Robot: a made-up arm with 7 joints.
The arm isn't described. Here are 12 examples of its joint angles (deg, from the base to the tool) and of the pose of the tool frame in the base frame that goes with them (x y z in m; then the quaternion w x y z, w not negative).
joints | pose
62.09 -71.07 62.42 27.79 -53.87 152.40 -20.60 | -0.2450 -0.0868 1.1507 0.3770 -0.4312 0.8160 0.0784
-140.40 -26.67 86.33 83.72 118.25 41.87 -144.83 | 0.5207 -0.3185 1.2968 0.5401 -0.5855 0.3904 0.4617
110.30 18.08 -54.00 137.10 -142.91 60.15 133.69 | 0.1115 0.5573 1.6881 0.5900 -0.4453 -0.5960 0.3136
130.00 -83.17 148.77 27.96 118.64 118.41 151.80 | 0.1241 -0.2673 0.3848 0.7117 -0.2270 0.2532 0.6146
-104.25 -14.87 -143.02 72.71 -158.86 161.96 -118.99 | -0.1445 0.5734 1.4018 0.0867 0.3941 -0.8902 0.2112
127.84 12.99 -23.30 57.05 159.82 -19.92 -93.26 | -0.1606 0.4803 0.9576 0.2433 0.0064 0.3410 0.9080
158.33 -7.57 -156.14 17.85 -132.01 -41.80 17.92 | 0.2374 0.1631 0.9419 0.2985 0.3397 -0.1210 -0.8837
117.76 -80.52 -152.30 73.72 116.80 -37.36 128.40 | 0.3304 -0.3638 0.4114 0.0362 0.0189 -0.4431 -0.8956
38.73 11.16 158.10 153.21 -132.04 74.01 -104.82 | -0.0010 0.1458 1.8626 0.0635 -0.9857 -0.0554 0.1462
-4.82 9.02 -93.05 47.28 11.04 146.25 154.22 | 0.0527 -0.2559 1.0555 0.1727 -0.5229 -0.2245 0.8039
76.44 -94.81 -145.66 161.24 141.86 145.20 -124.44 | -0.0940 -0.8559 0.8404 0.3027 -0.9261 -0.2132 0.0725
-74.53 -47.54 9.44 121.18 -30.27 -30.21 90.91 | -0.0287 0.4288 1.6619 0.4534 -0.7706 -0.3284 0.3045
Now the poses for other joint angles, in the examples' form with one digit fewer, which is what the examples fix.
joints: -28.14 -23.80 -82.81 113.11 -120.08 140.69 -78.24
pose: -0.544 -0.071 1.553 0.323 0.919 0.218 0.054
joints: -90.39 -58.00 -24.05 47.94 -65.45 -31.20 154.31
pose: -0.110 0.043 1.416 0.771 -0.280 -0.572 -0.018
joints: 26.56 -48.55 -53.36 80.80 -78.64 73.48 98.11
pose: 0.028 -0.536 1.315 0.981 0.153 -0.047 -0.111
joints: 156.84 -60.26 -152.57 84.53 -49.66 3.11 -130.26
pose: 0.836 0.036 0.708 0.469 0.711 -0.298 -0.431
